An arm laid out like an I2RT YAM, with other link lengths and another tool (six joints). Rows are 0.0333 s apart.
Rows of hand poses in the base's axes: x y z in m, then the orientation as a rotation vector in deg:
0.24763 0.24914 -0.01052 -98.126 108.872 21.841
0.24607 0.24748 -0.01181 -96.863 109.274 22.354
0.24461 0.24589 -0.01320 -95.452 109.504 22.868
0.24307 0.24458 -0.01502 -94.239 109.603 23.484
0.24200 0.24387 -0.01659 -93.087 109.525 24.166
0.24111 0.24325 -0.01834 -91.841 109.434 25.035
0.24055 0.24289 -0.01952 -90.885 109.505 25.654
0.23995 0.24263 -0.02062 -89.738 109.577 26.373
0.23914 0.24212 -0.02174 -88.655 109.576 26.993
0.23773 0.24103 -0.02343 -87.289 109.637 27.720
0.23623 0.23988 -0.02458 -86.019 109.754 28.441
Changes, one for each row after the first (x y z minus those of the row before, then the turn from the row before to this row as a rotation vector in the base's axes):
-0.00156 -0.00166 -0.00129 0.728 0.190 -0.805
-0.00146 -0.00159 -0.00139 0.890 0.050 -0.831
-0.00154 -0.00131 -0.00182 0.889 0.084 -0.639
-0.00107 -0.00071 -0.00157 0.972 0.030 -0.522
-0.00089 -0.00062 -0.00175 1.112 0.111 -0.532
-0.00056 -0.00036 -0.00118 0.760 0.160 -0.470
-0.00060 -0.00026 -0.00110 0.905 0.178 -0.566
-0.00081 -0.00051 -0.00112 0.860 0.097 -0.527
-0.00141 -0.00109 -0.00169 1.025 0.144 -0.701
-0.00150 -0.00115 -0.00115 0.941 0.211 -0.660

